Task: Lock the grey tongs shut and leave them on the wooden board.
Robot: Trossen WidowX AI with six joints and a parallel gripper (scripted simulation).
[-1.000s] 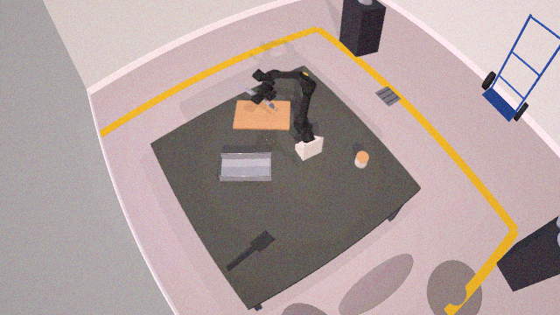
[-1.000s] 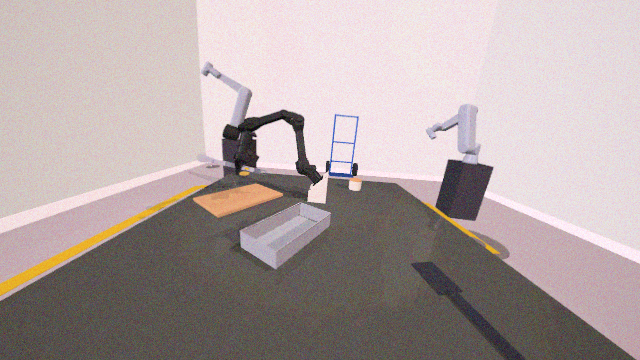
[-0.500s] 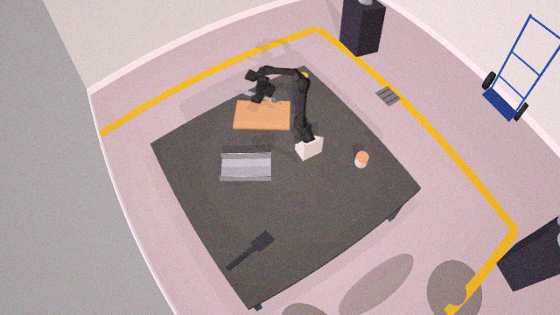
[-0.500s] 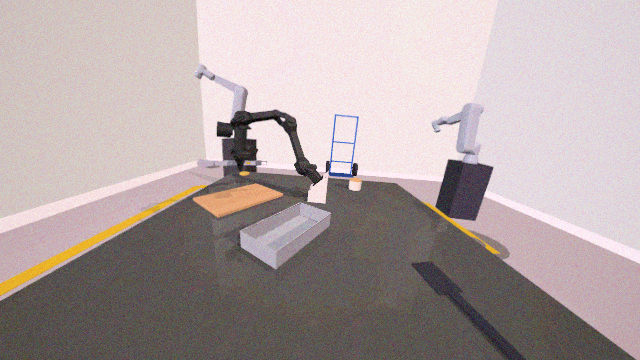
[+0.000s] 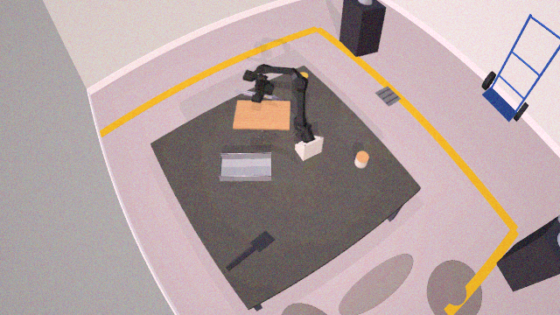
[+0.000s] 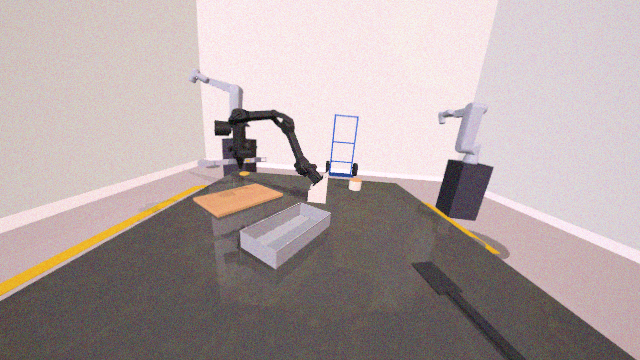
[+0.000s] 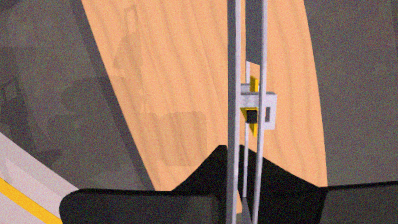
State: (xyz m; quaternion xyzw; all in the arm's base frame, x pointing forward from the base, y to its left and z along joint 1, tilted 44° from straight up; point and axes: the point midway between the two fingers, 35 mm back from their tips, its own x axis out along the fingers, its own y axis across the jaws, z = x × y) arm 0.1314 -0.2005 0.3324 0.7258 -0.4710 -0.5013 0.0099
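Right now the yellow slider is 40 mm above my gripper tip, 30 mm to the left of it and 30 mm behind it. Round my gripper tip: wooden board: 150 mm below; then orange disc: 430 mm behind, 220 mm to the right, 150 mm below; then roasting tin: 330 mm to the left, 260 mm ahead, 130 mm below.
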